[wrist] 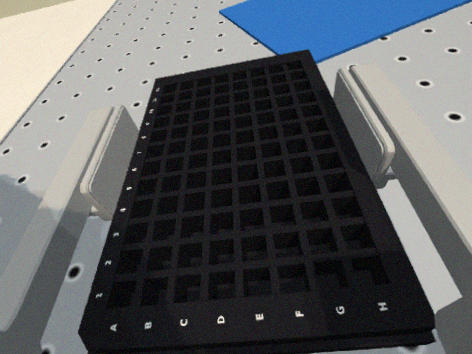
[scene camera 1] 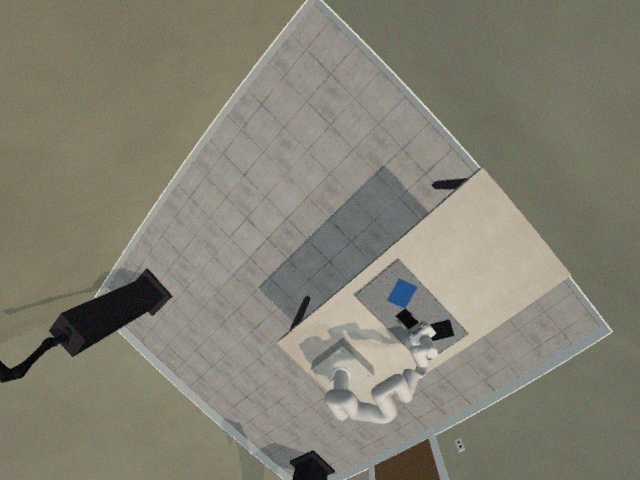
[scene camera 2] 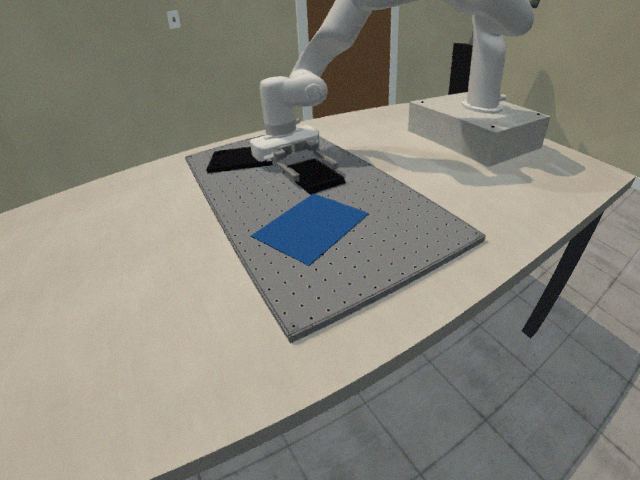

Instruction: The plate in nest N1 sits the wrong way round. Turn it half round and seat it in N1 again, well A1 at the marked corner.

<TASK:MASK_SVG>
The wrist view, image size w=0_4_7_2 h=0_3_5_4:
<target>my gripper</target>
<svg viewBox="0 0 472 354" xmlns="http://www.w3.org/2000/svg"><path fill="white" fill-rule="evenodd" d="M123 105L117 105L115 108L110 106L90 111L0 278L0 354L42 354L40 342L88 216L98 215L104 221L112 221L140 132ZM340 68L336 74L333 100L376 189L383 189L388 180L398 179L462 295L458 300L439 309L434 316L435 328L446 354L472 354L472 183L377 63L351 66L349 71L345 67Z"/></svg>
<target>black well plate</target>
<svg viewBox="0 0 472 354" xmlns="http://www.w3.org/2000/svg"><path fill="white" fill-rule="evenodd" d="M309 49L155 79L78 330L78 334L88 354L306 354L418 346L436 342L431 331L435 329L435 314Z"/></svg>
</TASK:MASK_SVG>
